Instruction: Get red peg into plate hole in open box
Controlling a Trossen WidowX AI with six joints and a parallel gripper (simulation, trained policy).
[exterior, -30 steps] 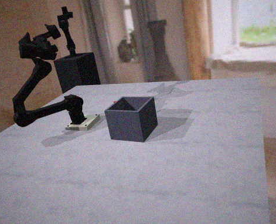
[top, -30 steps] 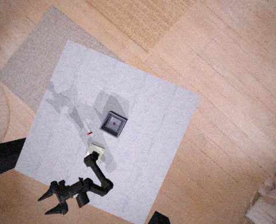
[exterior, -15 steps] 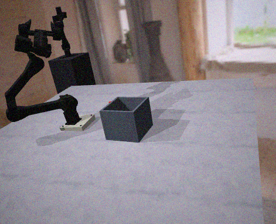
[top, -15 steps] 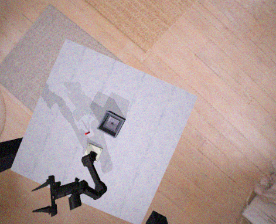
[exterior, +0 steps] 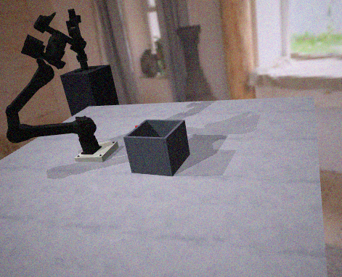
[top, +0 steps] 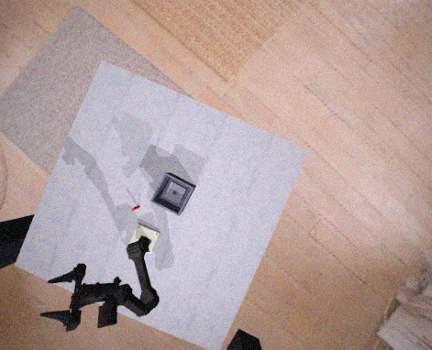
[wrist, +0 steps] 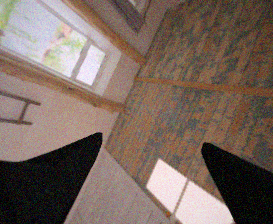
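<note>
The red peg lies 490 mm below my gripper tip, 210 mm ahead of it and 10 mm to the left of it. The rest, counted from my gripper tip: light grey plate: 480 mm below, 390 mm ahead, 140 mm to the right.
</note>
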